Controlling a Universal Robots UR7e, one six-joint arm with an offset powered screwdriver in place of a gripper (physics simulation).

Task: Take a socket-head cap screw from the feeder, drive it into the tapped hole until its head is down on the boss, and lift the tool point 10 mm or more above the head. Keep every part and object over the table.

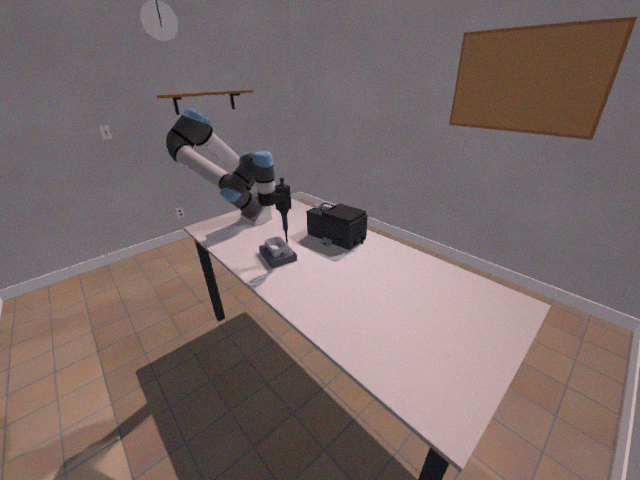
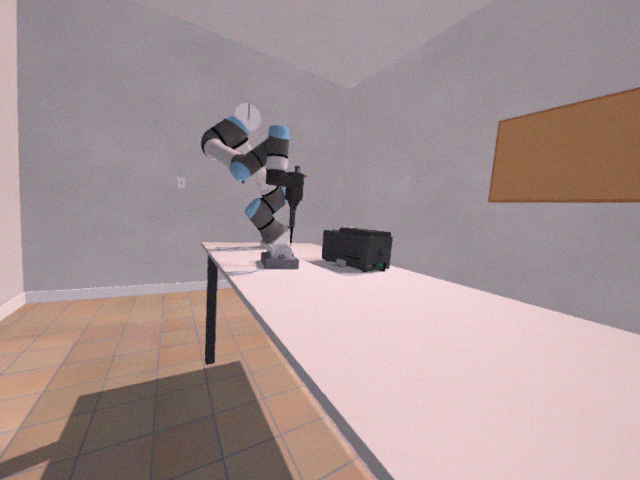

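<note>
My gripper, a black screwdriver tool (image 1: 286, 241) (image 2: 291, 242), hangs upright with its thin tip low over the table, beside the grey part and on its feeder side. Whether a screw is on the tip is too small to tell. A light grey part with the boss (image 1: 278, 246) (image 2: 280, 251) sits on a dark grey base block (image 1: 283, 260) (image 2: 280, 263); its tapped hole cannot be made out. The black screw feeder (image 1: 337, 225) (image 2: 356, 248) stands to the right of the tool, with a small grey piece (image 1: 326, 241) (image 2: 341, 262) at its front foot. No loose screw can be made out.
The white table (image 1: 392, 310) (image 2: 413, 361) carries the arm's base (image 1: 258, 215) at its far end. The base block stands near the table's left long edge. The arm's elbow (image 1: 189, 129) (image 2: 225, 135) is raised at the left. A wall shelf (image 1: 206, 94) is behind the arm.
</note>
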